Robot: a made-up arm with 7 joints. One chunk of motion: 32 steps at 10 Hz.
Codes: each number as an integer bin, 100 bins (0 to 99) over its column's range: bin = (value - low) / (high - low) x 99, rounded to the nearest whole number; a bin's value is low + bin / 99 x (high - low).
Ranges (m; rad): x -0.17..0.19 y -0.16..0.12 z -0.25..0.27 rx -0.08..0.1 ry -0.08..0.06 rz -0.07..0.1
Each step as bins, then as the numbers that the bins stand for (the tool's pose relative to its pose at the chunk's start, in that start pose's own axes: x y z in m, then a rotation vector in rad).
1 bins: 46 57 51 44 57 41
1 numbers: -0.0027 0.0012 0.0179 0.0000 0.0006 0.0004
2 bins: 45 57 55 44 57 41
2 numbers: -0.0064 0.0012 0.0389 0.0000 0.0006 0.0004
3 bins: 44 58 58 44 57 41
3 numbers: -0.0100 0.0040 0.0546 0.0000 0.0006 0.0004
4 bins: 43 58 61 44 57 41
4 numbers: -0.0136 0.0040 0.0704 0.0000 0.0006 0.0004
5 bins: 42 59 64 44 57 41
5 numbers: -0.0173 0.0069 0.0862 0.0000 0.0006 0.0004
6 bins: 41 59 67 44 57 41
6 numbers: -0.0209 0.0069 0.1019 0.0000 0.0006 0.0004
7 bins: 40 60 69 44 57 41
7 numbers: -0.0245 0.0097 0.1124 0.0000 0.0006 0.0004
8 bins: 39 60 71 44 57 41
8 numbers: -0.0282 0.0097 0.1229 0.0000 0.0006 0.0004
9 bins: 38 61 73 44 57 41
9 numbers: -0.0318 0.0125 0.1334 0.0000 0.0006 0.0004
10 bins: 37 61 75 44 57 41
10 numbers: -0.0355 0.0125 0.1439 0.0000 0.0006 0.0004
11 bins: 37 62 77 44 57 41
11 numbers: -0.0355 0.0154 0.1544 0.0000 0.0006 0.0004
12 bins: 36 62 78 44 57 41
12 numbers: -0.0391 0.0154 0.1597 0.0000 0.0006 0.0004
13 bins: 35 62 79 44 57 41
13 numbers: -0.0427 0.0154 0.1649 0.0000 0.0006 0.0004
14 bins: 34 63 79 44 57 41
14 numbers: -0.0464 0.0182 0.1649 0.0000 0.0006 0.0004
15 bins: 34 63 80 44 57 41
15 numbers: -0.0464 0.0182 0.1702 0.0000 0.0006 0.0004
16 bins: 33 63 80 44 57 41
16 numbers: -0.0500 0.0182 0.1702 0.0000 0.0006 0.0004
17 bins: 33 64 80 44 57 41
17 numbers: -0.0500 0.0210 0.1702 0.0000 0.0006 0.0004
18 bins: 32 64 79 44 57 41
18 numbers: -0.0536 0.0210 0.1649 0.0000 0.0006 0.0004
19 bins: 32 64 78 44 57 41
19 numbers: -0.0536 0.0210 0.1597 0.0000 0.0006 0.0004
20 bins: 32 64 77 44 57 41
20 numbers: -0.0536 0.0210 0.1544 0.0000 0.0006 0.0004
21 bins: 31 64 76 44 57 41
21 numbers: -0.0573 0.0210 0.1492 0.0000 0.0006 0.0004
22 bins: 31 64 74 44 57 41
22 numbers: -0.0573 0.0210 0.1387 0.0000 0.0006 0.0004
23 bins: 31 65 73 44 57 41
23 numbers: -0.0573 0.0238 0.1334 0.0000 0.0006 0.0004
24 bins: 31 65 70 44 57 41
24 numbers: -0.0573 0.0238 0.1177 0.0000 0.0006 0.0004
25 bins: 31 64 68 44 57 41
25 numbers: -0.0573 0.0210 0.1072 0.0000 0.0006 0.0004
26 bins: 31 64 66 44 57 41
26 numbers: -0.0573 0.0210 0.0967 0.0000 0.0006 0.0004
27 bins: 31 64 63 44 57 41
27 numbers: -0.0573 0.0210 0.0809 0.0000 0.0006 0.0004
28 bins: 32 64 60 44 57 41
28 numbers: -0.0536 0.0210 0.0652 0.0000 0.0006 0.0004
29 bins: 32 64 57 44 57 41
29 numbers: -0.0536 0.0210 0.0494 0.0000 0.0006 0.0004
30 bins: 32 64 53 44 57 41
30 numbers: -0.0536 0.0210 0.0284 0.0000 0.0006 0.0004
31 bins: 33 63 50 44 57 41
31 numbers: -0.0500 0.0182 0.0126 0.0000 0.0006 0.0004
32 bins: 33 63 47 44 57 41
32 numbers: -0.0500 0.0182 -0.0031 0.0000 0.0006 0.0004
